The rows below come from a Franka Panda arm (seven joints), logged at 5 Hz.
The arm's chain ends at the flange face. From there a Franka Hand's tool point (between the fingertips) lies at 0.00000 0.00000 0.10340 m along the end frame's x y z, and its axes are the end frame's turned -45 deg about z.
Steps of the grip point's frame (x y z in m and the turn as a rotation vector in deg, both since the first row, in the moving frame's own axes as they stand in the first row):
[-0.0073, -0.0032, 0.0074, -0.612, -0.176, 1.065]
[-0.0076, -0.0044, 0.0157, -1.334, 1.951, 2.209]
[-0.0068, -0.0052, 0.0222, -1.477, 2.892, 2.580]
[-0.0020, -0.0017, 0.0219, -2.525, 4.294, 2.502]
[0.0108, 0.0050, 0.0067, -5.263, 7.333, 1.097]
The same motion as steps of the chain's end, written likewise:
[-0.0080, 0.0019, 0.0074, -0.557, 0.308, 1.065]
[-0.0127, 0.0030, 0.0158, 0.436, 2.323, 2.209]
[-0.0141, 0.0028, 0.0224, 1.001, 3.089, 2.580]
[-0.0114, 0.0023, 0.0223, 1.251, 4.822, 2.502]
[-0.0049, -0.0016, 0.0080, 1.464, 8.907, 1.097]

